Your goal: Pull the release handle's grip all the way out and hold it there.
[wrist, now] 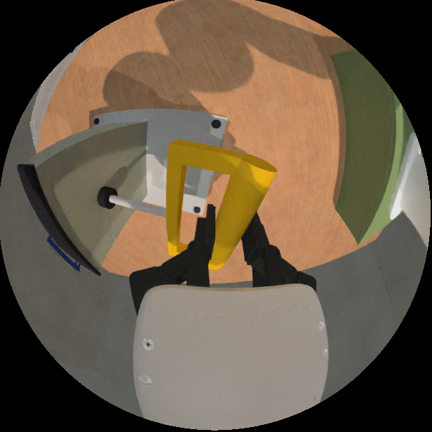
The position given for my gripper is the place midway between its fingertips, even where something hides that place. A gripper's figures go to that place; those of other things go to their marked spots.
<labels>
My gripper [228,218]: 0.13 m from the lens. A grey base plate [164,125] is 0.20 m from the lens.
</labels>
